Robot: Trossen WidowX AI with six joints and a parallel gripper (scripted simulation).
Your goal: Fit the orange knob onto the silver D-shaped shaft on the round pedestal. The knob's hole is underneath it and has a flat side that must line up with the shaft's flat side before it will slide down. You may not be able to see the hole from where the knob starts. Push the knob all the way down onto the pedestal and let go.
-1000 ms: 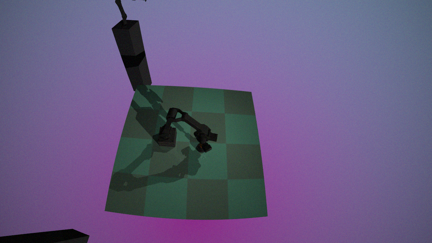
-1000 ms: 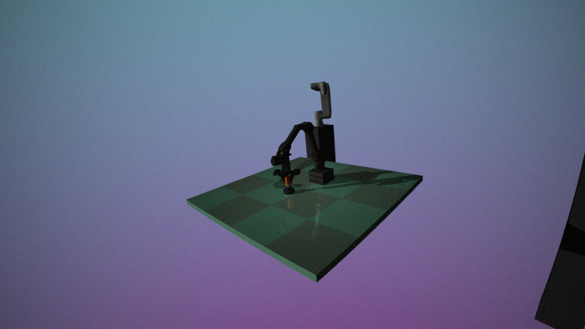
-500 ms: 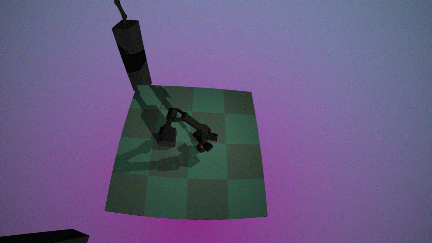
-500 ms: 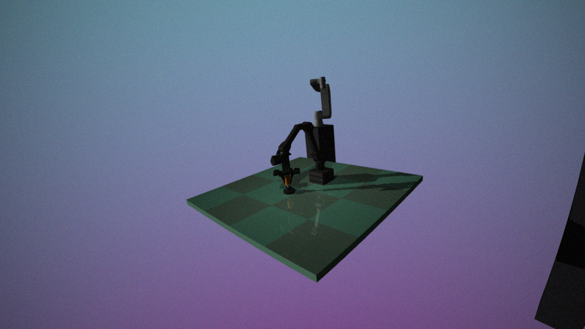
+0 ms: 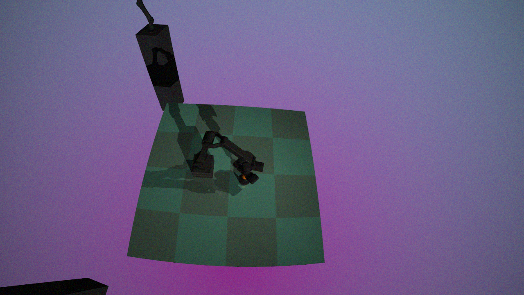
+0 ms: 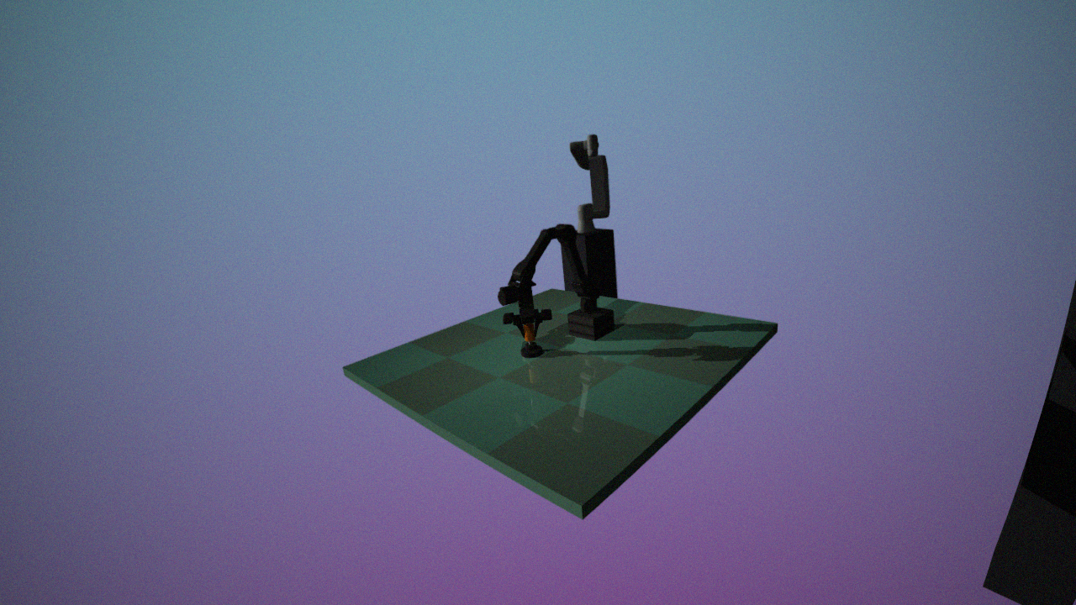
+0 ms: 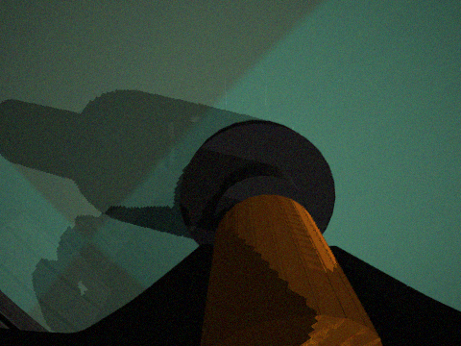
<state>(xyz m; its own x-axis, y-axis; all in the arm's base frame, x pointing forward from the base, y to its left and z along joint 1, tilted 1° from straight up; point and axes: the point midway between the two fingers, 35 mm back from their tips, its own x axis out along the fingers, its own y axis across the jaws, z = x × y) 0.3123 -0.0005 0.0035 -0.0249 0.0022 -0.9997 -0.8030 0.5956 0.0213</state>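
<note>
My gripper tip is 30 mm below the orange knob. The rest, counted from my gripper tip: round pedestal: 40 mm below.
</note>
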